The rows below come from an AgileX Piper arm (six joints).
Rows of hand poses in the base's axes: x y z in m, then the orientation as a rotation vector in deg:
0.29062, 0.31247, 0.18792, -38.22, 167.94, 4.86
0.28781, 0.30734, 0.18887, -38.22, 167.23, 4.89
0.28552, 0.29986, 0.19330, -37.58, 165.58, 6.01
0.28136, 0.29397, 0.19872, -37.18, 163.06, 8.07
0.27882, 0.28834, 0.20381, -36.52, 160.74, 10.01
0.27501, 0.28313, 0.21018, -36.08, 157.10, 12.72
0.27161, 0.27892, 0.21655, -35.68, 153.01, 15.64
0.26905, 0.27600, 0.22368, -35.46, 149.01, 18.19
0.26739, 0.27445, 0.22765, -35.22, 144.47, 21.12
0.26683, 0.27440, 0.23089, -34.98, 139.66, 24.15
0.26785, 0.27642, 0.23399, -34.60, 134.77, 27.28
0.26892, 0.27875, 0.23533, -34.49, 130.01, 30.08
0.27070, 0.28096, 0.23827, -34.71, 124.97, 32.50
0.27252, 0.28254, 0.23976, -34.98, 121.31, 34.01
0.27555, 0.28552, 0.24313, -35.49, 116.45, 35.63
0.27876, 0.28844, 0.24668, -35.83, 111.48, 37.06
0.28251, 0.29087, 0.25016, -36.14, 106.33, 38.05
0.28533, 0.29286, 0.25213, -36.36, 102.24, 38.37
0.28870, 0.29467, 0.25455, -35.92, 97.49, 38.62
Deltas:
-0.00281, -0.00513, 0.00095, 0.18, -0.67, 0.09
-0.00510, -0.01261, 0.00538, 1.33, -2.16, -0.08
-0.00926, -0.01850, 0.01080, 3.29, -4.24, 0.06
-0.01180, -0.02413, 0.01589, 5.18, -6.17, 0.00
-0.01561, -0.02934, 0.02226, 7.92, -9.11, 0.31
-0.01901, -0.03355, 0.02863, 10.96, -12.34, 0.73
-0.02157, -0.03647, 0.03576, 13.78, -15.48, 1.26
-0.02323, -0.03802, 0.03973, 17.07, -18.95, 1.91
-0.02379, -0.03807, 0.04297, 20.58, -22.55, 2.64
-0.02277, -0.03605, 0.04607, 24.28, -26.12, 3.31
-0.02170, -0.03372, 0.04741, 27.76, -29.53, 4.19
-0.01992, -0.03151, 0.05035, 31.09, -33.17, 5.40
-0.01810, -0.02993, 0.05184, 33.35, -35.83, 6.38
-0.01507, -0.02695, 0.05521, 36.09, -39.42, 7.84
-0.01186, -0.02403, 0.05876, 38.80, -43.17, 9.23
-0.00811, -0.02160, 0.06224, 41.28, -47.22, 10.66
-0.00529, -0.01961, 0.06421, 42.92, -50.63, 11.80
-0.00192, -0.01780, 0.06663, 44.86, -54.79, 12.55

